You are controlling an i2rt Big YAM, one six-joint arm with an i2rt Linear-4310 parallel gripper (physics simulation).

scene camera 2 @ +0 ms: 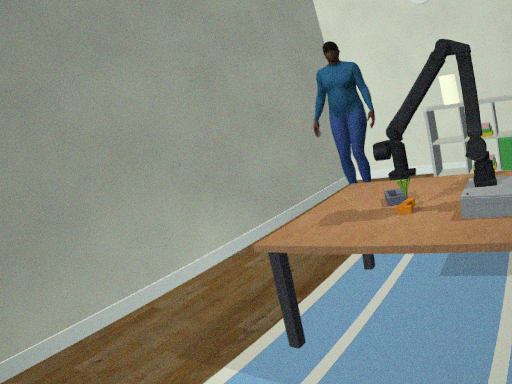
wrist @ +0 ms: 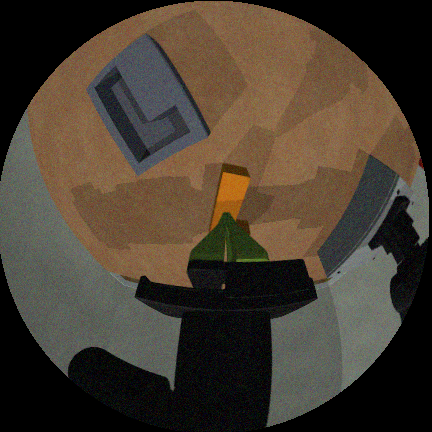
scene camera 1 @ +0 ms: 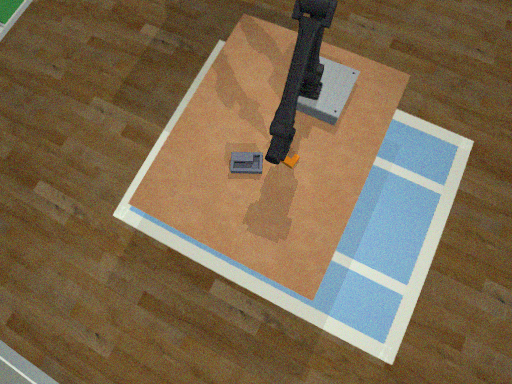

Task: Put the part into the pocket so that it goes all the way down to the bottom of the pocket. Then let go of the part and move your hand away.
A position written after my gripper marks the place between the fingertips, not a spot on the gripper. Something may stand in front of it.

Observation:
My gripper (wrist: 225, 216) is shut and holds nothing. Also in view: an orange L-shaped part (wrist: 233, 179).

